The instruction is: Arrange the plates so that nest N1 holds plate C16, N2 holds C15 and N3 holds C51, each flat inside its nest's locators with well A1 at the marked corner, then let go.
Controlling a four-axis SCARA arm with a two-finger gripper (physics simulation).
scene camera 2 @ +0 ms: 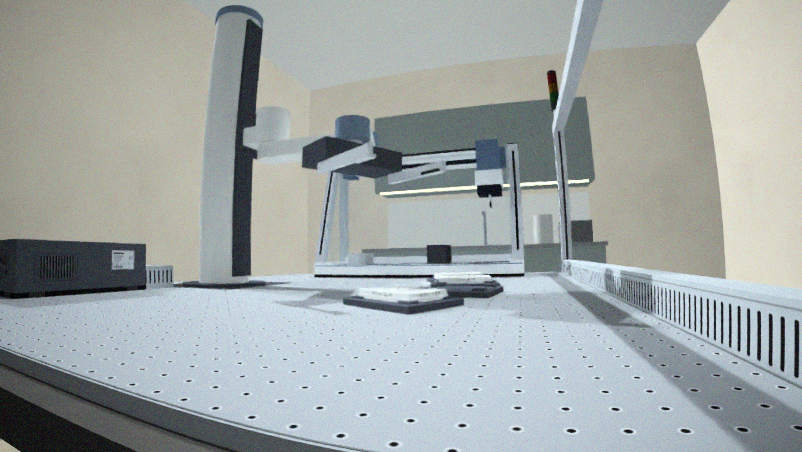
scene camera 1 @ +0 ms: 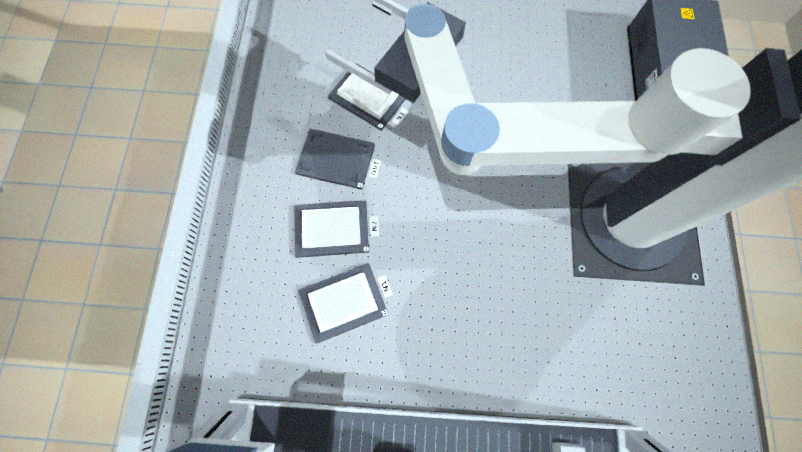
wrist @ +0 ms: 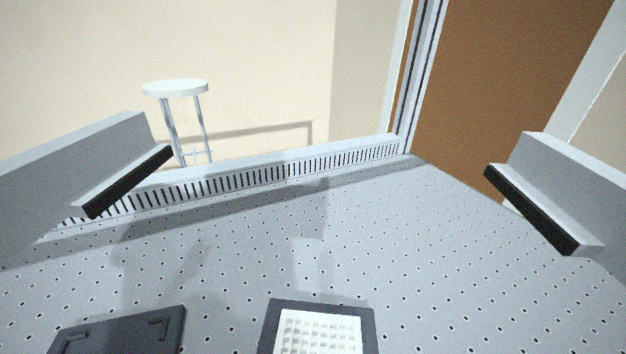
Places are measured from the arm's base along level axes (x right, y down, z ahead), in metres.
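Where they show: gripper, fingertip midpoint: (scene camera 2: 410, 158) (scene camera 1: 351, 24) (wrist: 324, 142); arm's base, origin of the base link: (scene camera 1: 630, 219).
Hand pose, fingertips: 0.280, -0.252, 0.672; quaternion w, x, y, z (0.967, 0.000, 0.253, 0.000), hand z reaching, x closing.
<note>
Each offset is from my fingertips to the top centre of the thing, as dx, dy, dz. "spot": to the spot under its first point.
My gripper (scene camera 1: 352, 29) (scene camera 2: 408, 156) (wrist: 324, 142) is open and empty, high above the table, with its fingers spread near nest N3. A white plate @[-0.007, +0.212, -0.023] (scene camera 1: 365, 95) (scene camera 2: 398, 293) (wrist: 320, 336) lies on dark nest N3 @[-0.007, +0.223, -0.023] (scene camera 1: 357, 111) (scene camera 2: 403, 305) (wrist: 367, 327), partly under the gripper in scene camera 1. A white plate @[-0.360, +0.212, +0.029] (scene camera 1: 331, 227) lies in nest N2 @[-0.360, +0.222, +0.029] (scene camera 1: 331, 252). Another white plate @[-0.523, +0.212, -0.015] (scene camera 1: 342, 303) lies in nest N1 @[spot: -0.579, +0.227, +0.043] (scene camera 1: 312, 326). These plates look flat. Plate codes and A1 wells cannot be read.
The dark OUT nest @[-0.185, +0.221, +0.039] (scene camera 1: 335, 158) (wrist: 125, 330) between N2 and N3 holds no plate. A slotted rail (scene camera 1: 179, 269) (scene camera 2: 702, 308) (wrist: 250, 175) runs along the table edge. A dark box @[spot: +0.140, +0.124, -0.754] (scene camera 1: 676, 39) (scene camera 2: 73, 266) stands near the arm's column (scene camera 2: 224, 145). A gantry machine (scene camera 2: 418, 269) stands at the far side.
</note>
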